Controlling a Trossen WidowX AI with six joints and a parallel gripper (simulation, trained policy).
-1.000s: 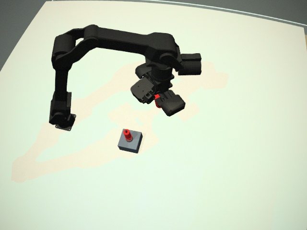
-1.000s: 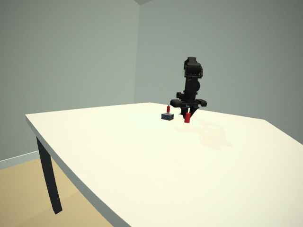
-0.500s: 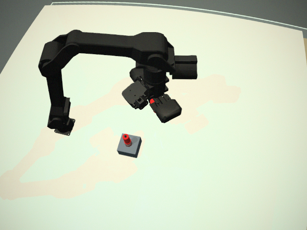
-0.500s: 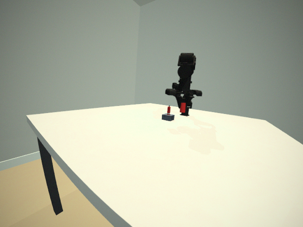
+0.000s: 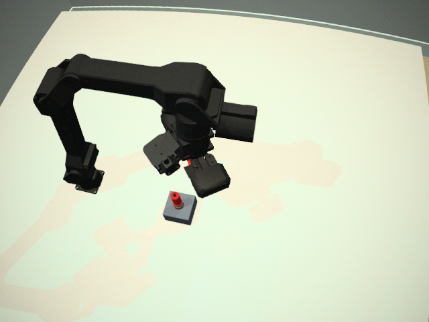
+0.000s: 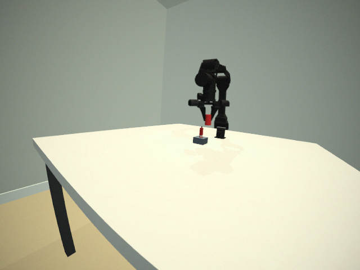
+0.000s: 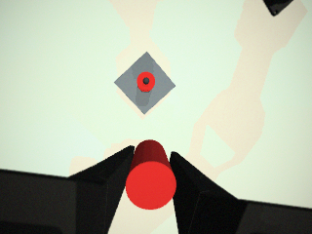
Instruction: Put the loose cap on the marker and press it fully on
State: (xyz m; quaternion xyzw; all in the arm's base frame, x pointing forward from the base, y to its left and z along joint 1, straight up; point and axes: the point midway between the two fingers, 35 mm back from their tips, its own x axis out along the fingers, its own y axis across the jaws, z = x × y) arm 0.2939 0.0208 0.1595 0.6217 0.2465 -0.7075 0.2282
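Right now my gripper tip is 110 mm above the grey holder block, 50 mm to the left of it and 40 mm past it. Also, from my gripper tip: red cap: 10 mm ahead, 10 mm above.
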